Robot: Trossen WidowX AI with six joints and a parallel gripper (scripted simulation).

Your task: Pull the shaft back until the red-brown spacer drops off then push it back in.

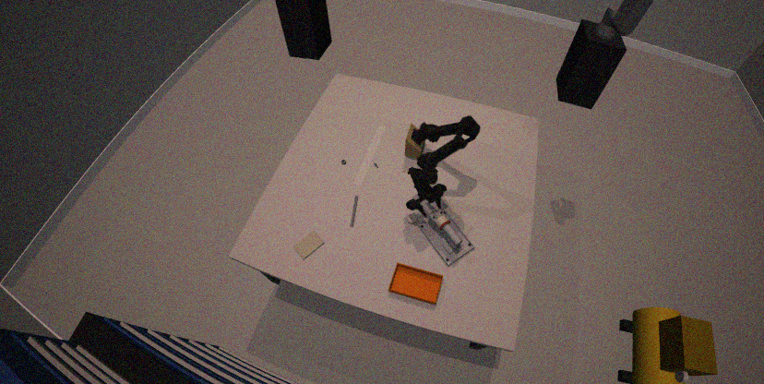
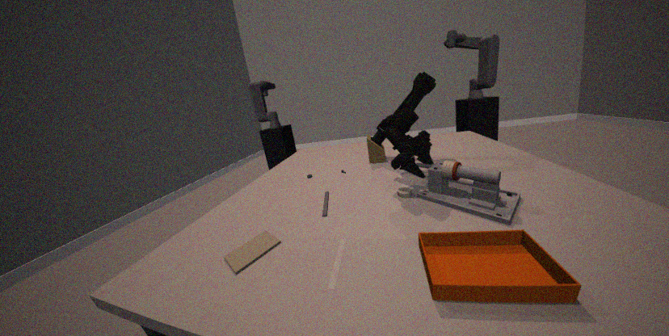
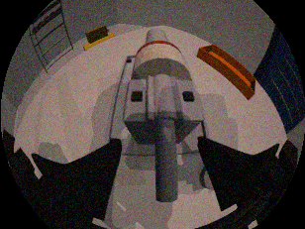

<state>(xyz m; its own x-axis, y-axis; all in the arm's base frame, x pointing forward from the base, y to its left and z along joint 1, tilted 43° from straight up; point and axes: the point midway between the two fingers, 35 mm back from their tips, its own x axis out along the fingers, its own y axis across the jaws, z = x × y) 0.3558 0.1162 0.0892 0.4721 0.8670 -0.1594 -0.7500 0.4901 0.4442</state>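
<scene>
My gripper tip is 20 mm short of the shaft, 20 mm to the right of it and 20 mm below it. Also, from my gripper tip: support block: 80 mm ahead, 90 mm to the left, 10 mm below; then cream spacer: 30 mm ahead, 90 mm to the right, 50 mm below; then red-brown spacer: 60 mm ahead, 60 mm to the left, 20 mm above.
</scene>
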